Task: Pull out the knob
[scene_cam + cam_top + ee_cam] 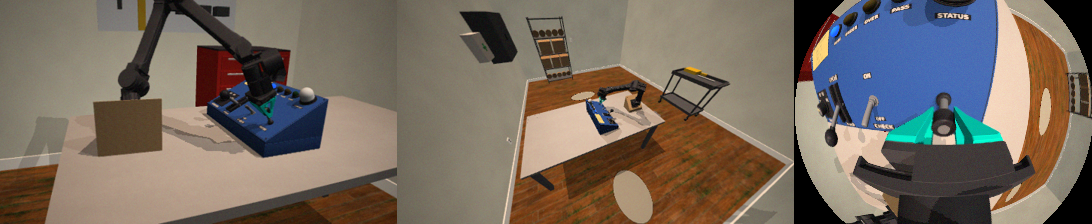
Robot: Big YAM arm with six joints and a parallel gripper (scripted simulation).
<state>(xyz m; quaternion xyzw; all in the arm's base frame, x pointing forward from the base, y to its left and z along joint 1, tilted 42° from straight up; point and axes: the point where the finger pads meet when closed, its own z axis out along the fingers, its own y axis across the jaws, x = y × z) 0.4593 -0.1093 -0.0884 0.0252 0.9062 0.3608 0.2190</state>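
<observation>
Right now my hand is right at the black knob. From my hand the other things lie so: black lever: 240 mm to the left, 40 mm behind, 10 mm below; toggle: 120 mm to the left, 20 mm below, 10 mm behind; blue sloped console: 190 mm to the left, 30 mm below, 20 mm ahead.
</observation>
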